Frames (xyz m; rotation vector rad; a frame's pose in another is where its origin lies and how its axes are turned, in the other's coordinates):
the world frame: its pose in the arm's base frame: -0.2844 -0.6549 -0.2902 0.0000 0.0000 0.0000
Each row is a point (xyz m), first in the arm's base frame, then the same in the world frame.
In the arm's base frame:
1: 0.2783 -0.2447 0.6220
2: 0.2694 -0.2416 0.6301
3: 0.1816 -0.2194 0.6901
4: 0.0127 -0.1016 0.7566
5: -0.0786 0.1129 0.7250
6: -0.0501 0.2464 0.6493
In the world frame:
1: 0.5627 0.4102 0.9122
2: 0.5538 0.4133 0.9203
3: 0.4660 0.4355 0.9803
4: 0.2971 0.5533 1.0468
5: 0.2058 0.7678 1.0152
6: 0.2343 0.9013 0.9395

